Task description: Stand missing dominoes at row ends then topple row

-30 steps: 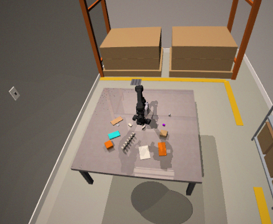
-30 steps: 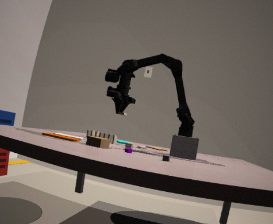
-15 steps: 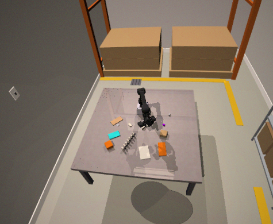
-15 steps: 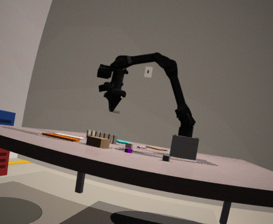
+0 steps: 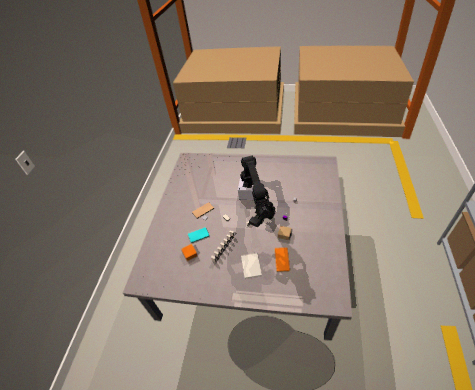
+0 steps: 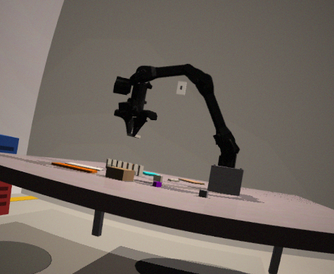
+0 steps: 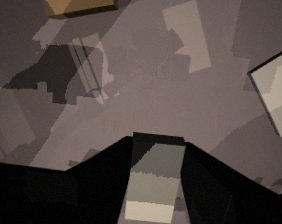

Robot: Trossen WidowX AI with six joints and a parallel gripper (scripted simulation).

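Right now my gripper tip is 140 mm short of the orange slab, 150 mm to the right of it and 160 mm above it. Round my gripper tip: brown box (50 mm behind, 130 mm to the left, 140 mm below); small purple piece (180 mm behind, 110 mm to the left, 150 mm below); cream sheet (210 mm ahead, 30 mm to the right, 160 mm below).
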